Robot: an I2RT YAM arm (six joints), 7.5 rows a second.
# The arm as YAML. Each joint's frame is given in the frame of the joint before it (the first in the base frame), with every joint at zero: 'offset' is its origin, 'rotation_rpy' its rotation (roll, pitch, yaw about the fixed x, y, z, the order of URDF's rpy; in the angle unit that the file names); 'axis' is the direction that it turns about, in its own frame. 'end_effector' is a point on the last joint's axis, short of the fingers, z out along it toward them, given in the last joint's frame.
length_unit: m
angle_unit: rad
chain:
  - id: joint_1
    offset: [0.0, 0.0, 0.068]
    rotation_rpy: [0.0, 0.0, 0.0]
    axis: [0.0, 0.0, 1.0]
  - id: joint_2
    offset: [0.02, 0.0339, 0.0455]
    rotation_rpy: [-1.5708, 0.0, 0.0]
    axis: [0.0, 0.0, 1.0]
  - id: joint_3
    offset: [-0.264, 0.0, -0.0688]
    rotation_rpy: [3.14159, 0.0, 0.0]
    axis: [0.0, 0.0, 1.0]
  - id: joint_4
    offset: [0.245, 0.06, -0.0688]
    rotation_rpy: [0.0, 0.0, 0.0]
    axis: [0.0, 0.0, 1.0]
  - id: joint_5
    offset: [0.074, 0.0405, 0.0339]
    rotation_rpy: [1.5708, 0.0, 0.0]
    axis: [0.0, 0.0, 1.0]
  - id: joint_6
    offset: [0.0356, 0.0, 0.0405]
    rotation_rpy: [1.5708, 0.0, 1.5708]
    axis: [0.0, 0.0, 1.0]
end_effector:
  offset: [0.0, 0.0, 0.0]
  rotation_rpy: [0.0, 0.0, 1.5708]
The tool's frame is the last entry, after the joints.
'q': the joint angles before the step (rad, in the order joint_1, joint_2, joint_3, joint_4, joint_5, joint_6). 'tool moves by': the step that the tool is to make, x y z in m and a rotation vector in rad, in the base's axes. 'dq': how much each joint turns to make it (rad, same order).
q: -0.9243 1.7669 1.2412 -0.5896 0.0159 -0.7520
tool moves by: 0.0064 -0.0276 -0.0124 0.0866 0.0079 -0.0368
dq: -0.0333 0.1317 0.1314 -0.0742 -0.0393 0.0213
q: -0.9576 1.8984 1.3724 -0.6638 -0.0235 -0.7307
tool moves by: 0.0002 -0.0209 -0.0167 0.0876 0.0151 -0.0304
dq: -0.0324 0.1087 0.0958 -0.0676 -0.0353 0.0104
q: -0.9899 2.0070 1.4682 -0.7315 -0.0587 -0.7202
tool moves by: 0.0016 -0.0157 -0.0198 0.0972 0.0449 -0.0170
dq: -0.0186 0.1127 0.1005 -0.0937 -0.0148 0.0021
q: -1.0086 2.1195 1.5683 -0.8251 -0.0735 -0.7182
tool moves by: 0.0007 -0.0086 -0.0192 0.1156 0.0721 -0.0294
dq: -0.0091 0.1049 0.0979 -0.1278 0.0026 0.0201
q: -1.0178 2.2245 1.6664 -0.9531 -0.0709 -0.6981
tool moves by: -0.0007 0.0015 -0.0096 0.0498 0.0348 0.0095
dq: 0.0007 0.0314 0.0136 -0.0435 0.0032 -0.0089
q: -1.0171 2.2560 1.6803 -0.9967 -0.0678 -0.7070
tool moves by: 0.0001 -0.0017 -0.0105 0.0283 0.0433 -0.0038
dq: -0.0001 0.0396 0.0236 -0.0306 0.0218 0.0043
